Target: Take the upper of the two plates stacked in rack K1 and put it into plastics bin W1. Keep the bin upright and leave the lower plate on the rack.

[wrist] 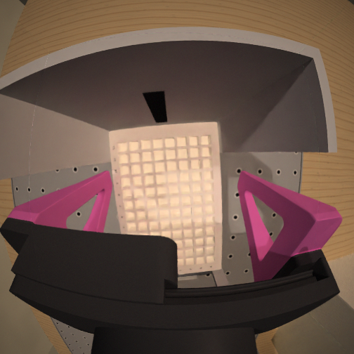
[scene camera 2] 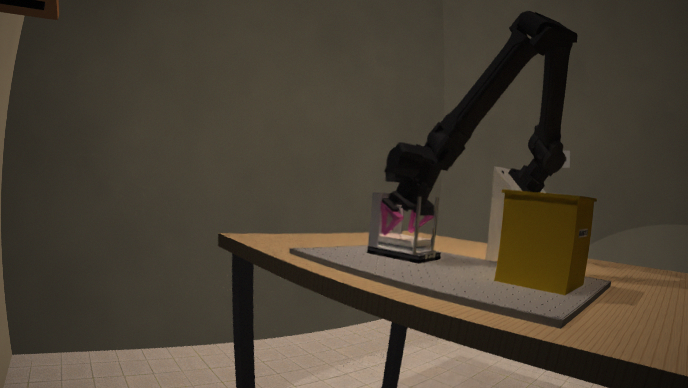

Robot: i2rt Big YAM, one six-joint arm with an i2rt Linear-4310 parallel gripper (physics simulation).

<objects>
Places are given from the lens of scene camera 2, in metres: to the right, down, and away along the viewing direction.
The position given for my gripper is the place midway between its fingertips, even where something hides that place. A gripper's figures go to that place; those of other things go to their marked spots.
my gripper [scene camera 2: 397,232]: 0.13, 0.10, 1.05
plastics bin W1 [scene camera 2: 545,238]: 0.37, 0.08, 0.66
</objects>
